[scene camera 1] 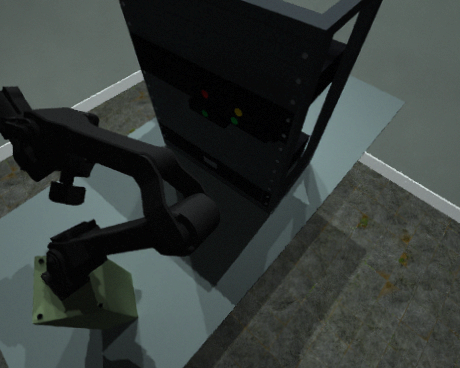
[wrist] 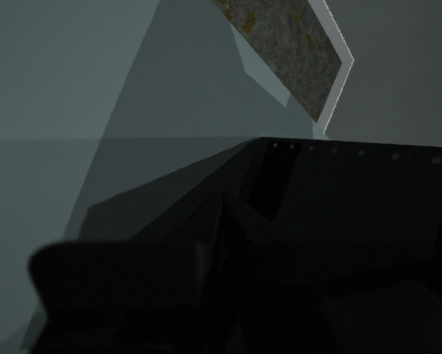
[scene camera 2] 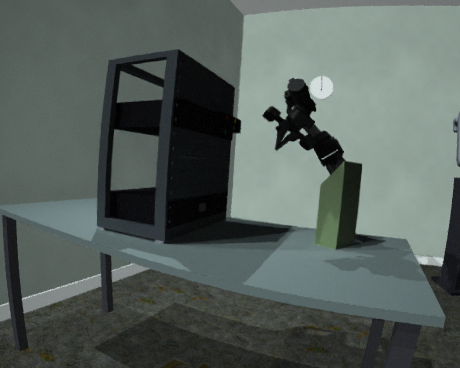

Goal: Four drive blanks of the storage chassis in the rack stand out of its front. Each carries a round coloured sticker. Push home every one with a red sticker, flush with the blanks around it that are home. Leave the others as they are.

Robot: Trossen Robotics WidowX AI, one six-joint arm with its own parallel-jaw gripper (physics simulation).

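Scene:
Gripper in scene camera 1 (94, 160), black rack there too. Black rack in the wrist view (311, 188), gripper there too. Scene camera 2: gripper, black rack. Black rack, same spot: (scene camera 1: 188, 138) and (scene camera 2: 191, 193). Gripper, same spot: (wrist: 365, 287) and (scene camera 2: 285, 125).

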